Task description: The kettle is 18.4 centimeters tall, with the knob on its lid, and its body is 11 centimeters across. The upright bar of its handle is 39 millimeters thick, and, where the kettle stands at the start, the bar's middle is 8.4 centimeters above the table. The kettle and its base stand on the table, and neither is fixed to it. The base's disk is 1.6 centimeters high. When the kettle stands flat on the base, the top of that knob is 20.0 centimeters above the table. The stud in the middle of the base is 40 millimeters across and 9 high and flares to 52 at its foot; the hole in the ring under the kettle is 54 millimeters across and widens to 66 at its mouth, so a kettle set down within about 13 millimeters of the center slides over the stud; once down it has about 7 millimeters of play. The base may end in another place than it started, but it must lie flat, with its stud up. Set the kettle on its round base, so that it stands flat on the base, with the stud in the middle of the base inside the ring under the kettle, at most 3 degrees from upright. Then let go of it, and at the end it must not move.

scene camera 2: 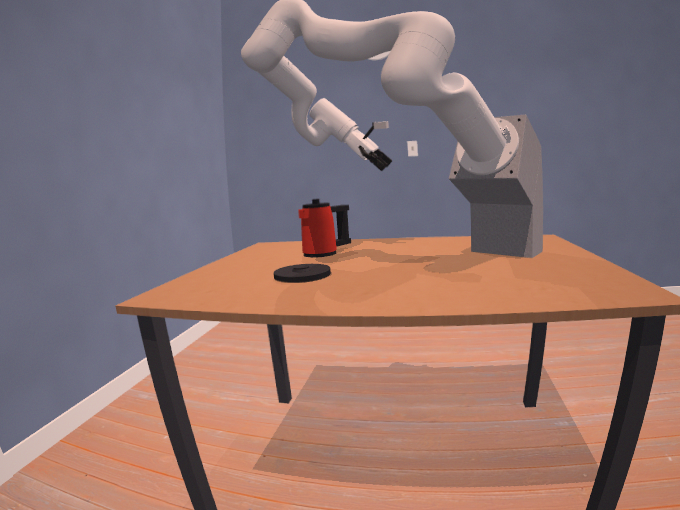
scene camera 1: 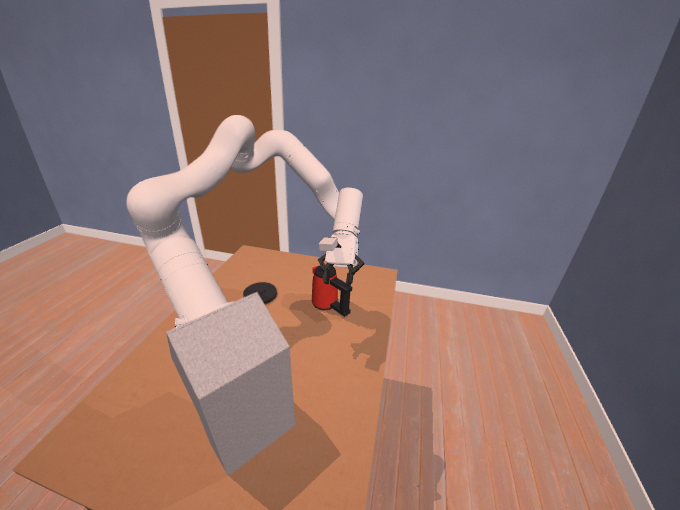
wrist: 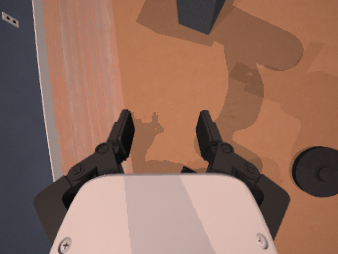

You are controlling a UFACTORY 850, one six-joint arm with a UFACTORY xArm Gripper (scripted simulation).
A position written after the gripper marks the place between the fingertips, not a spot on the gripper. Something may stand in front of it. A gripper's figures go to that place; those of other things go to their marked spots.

Labels:
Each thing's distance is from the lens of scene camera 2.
gripper (scene camera 2: 387,166): 134 cm
round black base (scene camera 2: 301,273): 98 cm

